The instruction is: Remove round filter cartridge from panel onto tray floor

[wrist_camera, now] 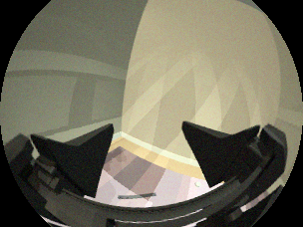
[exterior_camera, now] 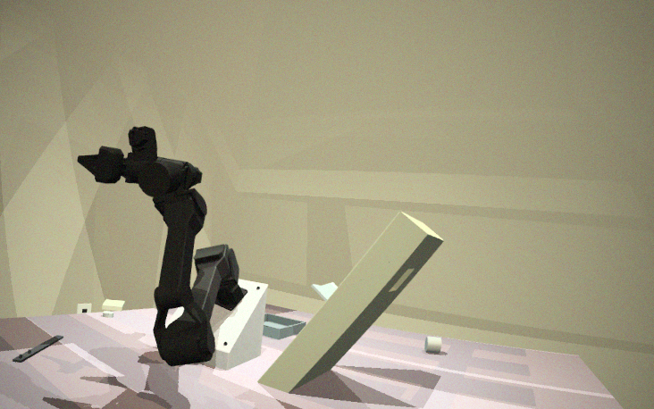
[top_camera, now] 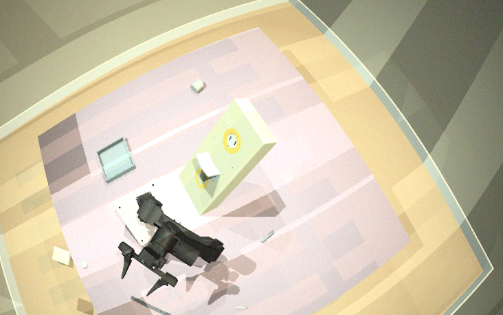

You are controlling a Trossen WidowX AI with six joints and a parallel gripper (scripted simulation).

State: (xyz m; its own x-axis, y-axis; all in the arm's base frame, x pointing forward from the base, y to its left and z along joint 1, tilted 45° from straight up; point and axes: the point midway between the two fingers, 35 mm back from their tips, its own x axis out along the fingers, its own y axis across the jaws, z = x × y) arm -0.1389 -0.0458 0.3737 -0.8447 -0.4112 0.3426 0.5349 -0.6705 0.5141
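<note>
The white round cartridge is 500 mm ahead of my gripper tip, 320 mm to the left of it and 130 mm below it. The rest, counted from my gripper tip: grey bar: 480 mm ahead, 40 mm to the left, 380 mm below; then cream block: 360 mm behind, 310 mm to the left, 380 mm below; then pale green panel: 450 mm ahead, 320 mm to the left, 210 mm below.
</note>
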